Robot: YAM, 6 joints.
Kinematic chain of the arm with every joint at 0, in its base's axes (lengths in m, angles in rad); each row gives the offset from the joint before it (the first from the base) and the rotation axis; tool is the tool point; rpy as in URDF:
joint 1: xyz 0 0 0.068 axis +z
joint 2: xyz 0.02 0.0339 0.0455 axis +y
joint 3: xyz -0.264 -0.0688 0 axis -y
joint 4: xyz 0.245 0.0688 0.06 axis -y
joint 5: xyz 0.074 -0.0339 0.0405 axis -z
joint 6: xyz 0.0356 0 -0.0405 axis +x
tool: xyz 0 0 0 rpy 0 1.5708 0
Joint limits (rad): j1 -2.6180..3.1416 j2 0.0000..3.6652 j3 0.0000..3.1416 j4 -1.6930..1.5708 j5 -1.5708..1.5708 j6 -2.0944..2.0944
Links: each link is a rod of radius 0.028 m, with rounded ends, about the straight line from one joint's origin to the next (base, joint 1, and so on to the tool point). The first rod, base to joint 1, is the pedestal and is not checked.
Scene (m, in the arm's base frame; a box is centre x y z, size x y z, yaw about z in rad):
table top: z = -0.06
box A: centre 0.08 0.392 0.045 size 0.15 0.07 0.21 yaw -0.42
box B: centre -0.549 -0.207 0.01 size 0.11 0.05 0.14 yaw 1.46
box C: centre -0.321 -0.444 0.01 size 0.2 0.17 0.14 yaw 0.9
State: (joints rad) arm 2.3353 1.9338 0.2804 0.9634 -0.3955 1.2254
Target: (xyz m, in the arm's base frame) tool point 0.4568 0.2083 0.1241
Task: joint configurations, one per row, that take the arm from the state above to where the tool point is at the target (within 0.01 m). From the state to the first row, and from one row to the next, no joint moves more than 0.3 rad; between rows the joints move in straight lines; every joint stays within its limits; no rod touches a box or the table.
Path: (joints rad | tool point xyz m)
1: 2.0976 1.8675 0.5512 0.8325 -0.3689 1.2181 | -0.1679 0.2631 0.0941
2: 1.8600 1.8012 0.8219 0.7016 -0.3423 1.2108 | -0.1170 0.3513 0.1711
3: 1.6223 1.7348 1.0927 0.5707 -0.3157 1.2035 | -0.0318 0.4017 0.2676
4: 1.3804 1.8595 1.1498 0.6421 -0.2946 1.2079 | 0.0708 0.4221 0.2451
5: 1.1386 1.9841 1.2069 0.7135 -0.2736 1.2122 | 0.1801 0.4134 0.2193
6: 0.8967 2.1088 1.2639 0.7850 -0.2525 1.2166 | 0.2871 0.3736 0.1903
7: 0.6549 2.2334 1.3210 0.8564 -0.2315 1.2210 | 0.3823 0.3039 0.1585
8: 0.4130 2.3581 1.3781 0.9278 -0.2104 1.2254 | 0.4568 0.2083 0.1241

